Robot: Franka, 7 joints.
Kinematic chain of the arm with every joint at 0, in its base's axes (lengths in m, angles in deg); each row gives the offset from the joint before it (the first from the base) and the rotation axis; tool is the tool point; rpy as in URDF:
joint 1: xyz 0 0 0.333 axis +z
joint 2: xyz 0 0 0 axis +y
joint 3: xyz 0 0 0.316 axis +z
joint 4: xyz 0.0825 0 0 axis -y
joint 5: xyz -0.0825 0 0.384 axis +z
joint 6: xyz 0 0 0 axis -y
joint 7: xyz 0.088 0 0 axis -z
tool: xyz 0 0 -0.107 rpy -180 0 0
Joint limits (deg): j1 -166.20..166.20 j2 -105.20..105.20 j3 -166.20..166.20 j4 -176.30..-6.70 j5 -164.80..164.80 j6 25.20..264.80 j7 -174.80..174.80
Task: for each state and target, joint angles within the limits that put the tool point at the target. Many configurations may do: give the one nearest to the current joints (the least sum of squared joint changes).
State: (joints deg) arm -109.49 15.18 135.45 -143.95 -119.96 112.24 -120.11
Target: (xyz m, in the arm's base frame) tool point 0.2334 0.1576 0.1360
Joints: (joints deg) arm -102.43 -8.88 147.01 -166.89 -120.02 122.95 -120.11
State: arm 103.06 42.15 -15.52 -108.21 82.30 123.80 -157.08
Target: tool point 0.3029 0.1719 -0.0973
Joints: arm 79.91 71.26 -32.13 -126.20 81.50 128.92 -157.08
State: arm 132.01 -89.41 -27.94 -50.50 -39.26 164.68 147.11
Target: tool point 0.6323 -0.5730 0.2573
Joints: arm 130.55 -105.20 -41.03 -22.91 -30.69 153.92 147.11
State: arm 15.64 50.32 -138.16 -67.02 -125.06 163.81 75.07
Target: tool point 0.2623 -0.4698 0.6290
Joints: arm 21.01 56.30 -117.81 -103.45 -129.29 180.03 75.07
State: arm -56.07 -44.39 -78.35 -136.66 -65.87 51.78 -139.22
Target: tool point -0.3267 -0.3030 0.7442
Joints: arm -48.77 -38.92 -44.27 -98.06 -78.20 64.26 -139.22
